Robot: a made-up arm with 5 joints. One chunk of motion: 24 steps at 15 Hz.
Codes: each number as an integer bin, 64 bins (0 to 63) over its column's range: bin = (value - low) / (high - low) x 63, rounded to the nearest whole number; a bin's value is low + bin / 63 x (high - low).
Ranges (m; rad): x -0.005..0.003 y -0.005..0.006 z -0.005..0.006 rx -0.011..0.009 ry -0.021..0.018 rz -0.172..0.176
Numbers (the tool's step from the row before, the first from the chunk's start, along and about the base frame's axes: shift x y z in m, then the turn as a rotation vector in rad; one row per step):
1: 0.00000 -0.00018 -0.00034 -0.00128 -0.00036 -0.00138
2: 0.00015 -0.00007 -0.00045 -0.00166 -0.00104 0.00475
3: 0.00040 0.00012 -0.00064 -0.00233 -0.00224 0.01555
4: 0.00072 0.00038 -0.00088 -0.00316 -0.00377 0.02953
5: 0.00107 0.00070 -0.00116 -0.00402 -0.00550 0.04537
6: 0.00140 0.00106 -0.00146 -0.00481 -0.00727 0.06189
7: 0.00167 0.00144 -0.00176 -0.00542 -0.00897 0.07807
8: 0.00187 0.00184 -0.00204 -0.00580 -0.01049 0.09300
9: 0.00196 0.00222 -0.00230 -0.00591 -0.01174 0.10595
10: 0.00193 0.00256 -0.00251 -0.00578 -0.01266 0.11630
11: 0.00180 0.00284 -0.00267 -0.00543 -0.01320 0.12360
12: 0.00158 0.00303 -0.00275 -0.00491 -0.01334 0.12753
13: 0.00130 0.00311 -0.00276 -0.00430 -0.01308 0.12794
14: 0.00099 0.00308 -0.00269 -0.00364 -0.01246 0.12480
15: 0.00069 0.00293 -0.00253 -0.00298 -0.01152 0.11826
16: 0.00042 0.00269 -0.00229 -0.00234 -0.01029 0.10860
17: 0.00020 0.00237 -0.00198 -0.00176 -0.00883 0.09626
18: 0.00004 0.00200 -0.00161 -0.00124 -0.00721 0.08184
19: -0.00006 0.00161 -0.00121 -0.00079 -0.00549 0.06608
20: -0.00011 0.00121 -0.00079 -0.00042 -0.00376 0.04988
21: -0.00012 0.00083 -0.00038 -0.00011 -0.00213 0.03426
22: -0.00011 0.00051 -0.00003 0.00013 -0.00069 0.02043
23: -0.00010 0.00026 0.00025 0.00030 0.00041 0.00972
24: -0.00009 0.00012 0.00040 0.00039 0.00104 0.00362
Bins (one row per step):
1: 39 28 27 31 33 31
2: 41 28 26 29 32 32
3: 43 29 25 27 30 34
4: 45 31 24 25 28 36
5: 48 33 22 22 25 39
6: 50 35 20 19 22 42
7: 53 37 19 18 19 45
8: 54 39 17 16 17 48
9: 55 41 15 16 15 50
10: 55 43 14 16 13 52
11: 54 45 13 18 13 54
12: 52 46 13 19 12 54
13: 50 46 13 21 13 54
14: 47 46 13 23 14 54
15: 45 45 14 25 15 53
16: 43 44 16 27 17 51
17: 41 42 17 29 20 49
18: 40 40 19 31 22 46
19: 39 38 22 32 25 43
20: 39 36 24 33 28 40
21: 38 33 26 34 30 37
22: 39 32 28 35 33 35
23: 39 30 30 36 35 33
24: 39 29 31 36 36 32

